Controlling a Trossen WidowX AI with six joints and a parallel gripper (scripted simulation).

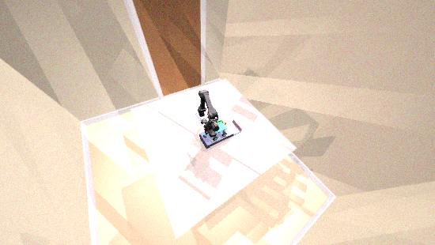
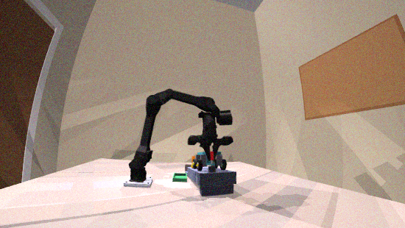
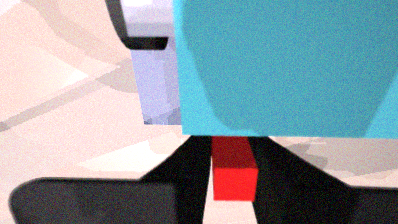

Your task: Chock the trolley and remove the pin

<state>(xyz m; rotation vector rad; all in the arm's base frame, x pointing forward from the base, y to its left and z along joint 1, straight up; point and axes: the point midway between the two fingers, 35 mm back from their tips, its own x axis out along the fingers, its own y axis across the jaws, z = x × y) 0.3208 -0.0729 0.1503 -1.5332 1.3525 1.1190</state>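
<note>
The green tray lies 21 cm to the left of my gripper tip, 14 cm below it and 13 cm behind it. Also, from my gripper tip: red-headed stop pin (right at my gripper tip); then yellow chock (22 cm to the left, 6 cm behind, 5 cm below); then teal trolley (11 cm to the left, 2 cm below).
</note>
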